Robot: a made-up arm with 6 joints.
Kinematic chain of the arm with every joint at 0, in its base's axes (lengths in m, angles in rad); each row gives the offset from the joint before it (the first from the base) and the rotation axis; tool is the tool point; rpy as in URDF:
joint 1: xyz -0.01 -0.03 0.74 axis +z
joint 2: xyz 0.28 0 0.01 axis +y
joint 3: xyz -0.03 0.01 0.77 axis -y
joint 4: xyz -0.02 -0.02 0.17 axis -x
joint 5: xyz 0.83 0.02 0 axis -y
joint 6: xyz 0.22 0.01 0 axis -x
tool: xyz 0 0 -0.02 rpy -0.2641 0.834 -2.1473
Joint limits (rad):
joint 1: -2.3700..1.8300
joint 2: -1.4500..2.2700
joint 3: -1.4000..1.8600
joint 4: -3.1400..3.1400
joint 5: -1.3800..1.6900
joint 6: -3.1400..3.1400
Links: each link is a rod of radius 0.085 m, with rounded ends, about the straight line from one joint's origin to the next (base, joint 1, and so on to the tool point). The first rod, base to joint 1, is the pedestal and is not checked.
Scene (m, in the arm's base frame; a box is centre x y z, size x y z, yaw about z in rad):
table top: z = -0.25
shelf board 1: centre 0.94 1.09 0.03 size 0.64 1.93 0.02 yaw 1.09
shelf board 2: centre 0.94 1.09 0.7 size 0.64 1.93 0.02 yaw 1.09
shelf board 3: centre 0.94 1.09 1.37 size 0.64 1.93 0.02 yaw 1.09
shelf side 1: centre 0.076 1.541 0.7 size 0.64 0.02 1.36 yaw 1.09
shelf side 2: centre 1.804 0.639 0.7 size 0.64 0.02 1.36 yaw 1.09
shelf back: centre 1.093 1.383 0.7 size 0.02 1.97 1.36 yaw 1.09
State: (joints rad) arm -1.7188 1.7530 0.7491 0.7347 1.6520 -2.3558
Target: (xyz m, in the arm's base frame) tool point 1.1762 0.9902 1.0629
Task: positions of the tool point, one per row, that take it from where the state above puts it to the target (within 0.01 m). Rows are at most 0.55 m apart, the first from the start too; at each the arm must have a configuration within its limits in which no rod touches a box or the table.
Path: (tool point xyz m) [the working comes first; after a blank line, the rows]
Joints at the target: 0.5798 0.7669 0.1467 1.1076 1.6900 -2.3608
Straight joint move there: touches shelf side 2.

1: 0.3921 -1.7083 0.3390
2: 0.8290 -1.4890 0.5265
3: 1.1486 -1.1306 0.6982
4: 1.3076 -0.6948 0.8448
5: 1.2945 -0.2542 0.9582
6: 1.1301 0.1228 1.0322
7: 0.8615 0.3869 1.0628
8: 1.0155 0.5618 1.0979
9: 1.1242 0.7679 1.0969
10: 1.1762 0.9902 1.0630

